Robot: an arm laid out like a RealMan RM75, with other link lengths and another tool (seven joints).
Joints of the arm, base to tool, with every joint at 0 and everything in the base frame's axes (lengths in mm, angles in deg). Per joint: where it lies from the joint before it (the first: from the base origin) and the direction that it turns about. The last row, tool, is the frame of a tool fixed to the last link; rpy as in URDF.
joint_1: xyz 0.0 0.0 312.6 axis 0 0 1
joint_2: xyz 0.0 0.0 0.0 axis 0 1 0
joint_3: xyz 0.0 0.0 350.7 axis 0 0 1
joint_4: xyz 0.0 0.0 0.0 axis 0 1 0
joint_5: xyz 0.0 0.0 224.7 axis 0 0 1
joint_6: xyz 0.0 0.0 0.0 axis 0 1 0
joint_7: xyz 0.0 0.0 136.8 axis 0 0 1
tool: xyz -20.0 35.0 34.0 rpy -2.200 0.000 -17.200
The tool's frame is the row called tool.
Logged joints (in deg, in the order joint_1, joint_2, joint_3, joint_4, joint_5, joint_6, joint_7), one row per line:
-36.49 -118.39 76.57 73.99 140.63 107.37 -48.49
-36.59 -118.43 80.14 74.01 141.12 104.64 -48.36
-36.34 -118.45 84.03 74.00 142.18 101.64 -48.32
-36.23 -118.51 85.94 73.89 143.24 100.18 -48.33
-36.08 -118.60 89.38 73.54 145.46 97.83 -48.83
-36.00 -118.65 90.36 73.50 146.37 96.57 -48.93
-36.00 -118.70 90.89 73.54 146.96 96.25 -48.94
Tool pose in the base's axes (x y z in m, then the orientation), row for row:
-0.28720 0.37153 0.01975 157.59 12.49 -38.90
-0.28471 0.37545 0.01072 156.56 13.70 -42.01
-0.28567 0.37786 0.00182 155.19 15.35 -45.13
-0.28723 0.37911 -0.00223 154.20 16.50 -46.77
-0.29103 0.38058 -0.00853 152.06 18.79 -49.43
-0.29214 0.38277 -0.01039 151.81 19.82 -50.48
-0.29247 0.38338 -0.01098 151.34 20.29 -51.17
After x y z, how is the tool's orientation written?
As angles about the fixed x, y, z axes (roll, pitch, yaw), in degrees.
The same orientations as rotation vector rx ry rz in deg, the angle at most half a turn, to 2 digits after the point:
152.80 -50.26 -27.20
151.12 -53.75 -29.91
149.23 -56.89 -33.34
148.07 -58.28 -35.62
145.86 -60.00 -40.08
145.54 -60.96 -41.79
145.02 -61.46 -42.75

